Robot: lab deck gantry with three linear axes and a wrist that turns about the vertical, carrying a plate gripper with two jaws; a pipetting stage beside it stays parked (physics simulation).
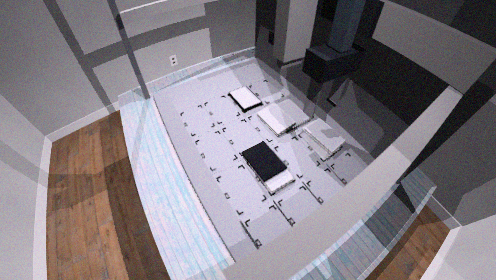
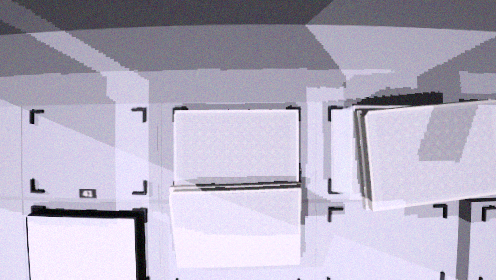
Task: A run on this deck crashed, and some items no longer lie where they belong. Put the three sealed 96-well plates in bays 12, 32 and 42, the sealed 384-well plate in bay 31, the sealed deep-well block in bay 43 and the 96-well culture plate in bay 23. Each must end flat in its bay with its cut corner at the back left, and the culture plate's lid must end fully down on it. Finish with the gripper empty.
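Seen in the pictures: gripper, between the fingertips: (image 1: 320, 108); robot's base, origin of its link: (image 1: 181, 114).
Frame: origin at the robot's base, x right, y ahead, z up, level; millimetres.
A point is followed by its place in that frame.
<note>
My gripper (image 1: 332, 65) is raised above the back right of the deck; its fingers cannot be made out. A white-topped, black-sided plate (image 1: 245, 97) @[z 14, x -257, y 69 mm] (image 2: 82, 247) @[z 14, x -264, y 67 mm], seemingly the 384-well, is in bay 31. A pale 96-well plate (image 1: 292, 110) @[z 14, x -371, y 227 mm] (image 2: 237, 145) @[z 14, x -370, y 230 mm] lies in bay 42. A second pale plate (image 1: 272, 121) @[z 18, x -267, y 236 mm] (image 2: 237, 230) @[z 21, x -288, y 229 mm] lies over bay 32, tilted, its back edge against the first. A third (image 1: 325, 136) @[z 56, x -355, y 409 mm] (image 2: 430, 155) @[z 56, x -362, y 392 mm] sits askew over bay 43 on a pale block mostly hidden beneath. A dark slab (image 1: 265, 160) @[z 18, x -152, y 358 mm], seemingly the lid, lies off-centre on a pale plate (image 1: 281, 183) @[z 14, x -148, y 447 mm] around bay 23.
Bay 41 (image 2: 145, 115) @[z 2, x -402, y 131 mm] has black corner marks and a small label (image 2: 88, 193) @[z 0, x -318, y 65 mm]. A pale beam (image 1: 350, 200) @[z 400, x -28, y 619 mm] crosses the front of the deck. A grey column (image 1: 296, 30) @[z 366, x -286, y 268 mm] stands at the back, left of the gripper.
</note>
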